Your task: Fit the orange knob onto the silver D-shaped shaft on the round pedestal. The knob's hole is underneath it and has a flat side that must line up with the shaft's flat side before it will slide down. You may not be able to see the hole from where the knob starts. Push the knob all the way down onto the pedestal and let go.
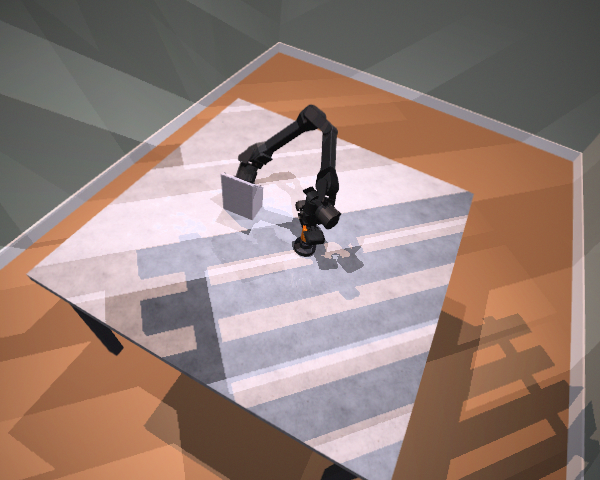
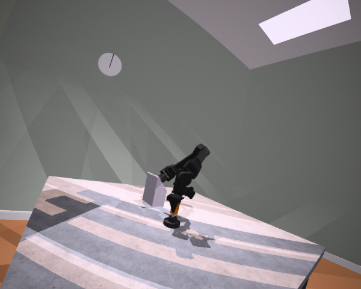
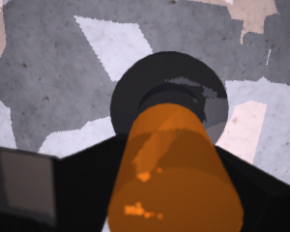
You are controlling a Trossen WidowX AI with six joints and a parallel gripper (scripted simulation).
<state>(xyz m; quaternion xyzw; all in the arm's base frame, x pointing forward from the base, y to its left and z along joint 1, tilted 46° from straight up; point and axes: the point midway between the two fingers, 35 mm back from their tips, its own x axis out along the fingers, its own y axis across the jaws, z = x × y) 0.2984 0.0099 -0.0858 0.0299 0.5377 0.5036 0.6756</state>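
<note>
My gripper tip is 30 mm below the orange knob. From my gripper tip the other things lie so: round pedestal (40 mm below).
</note>
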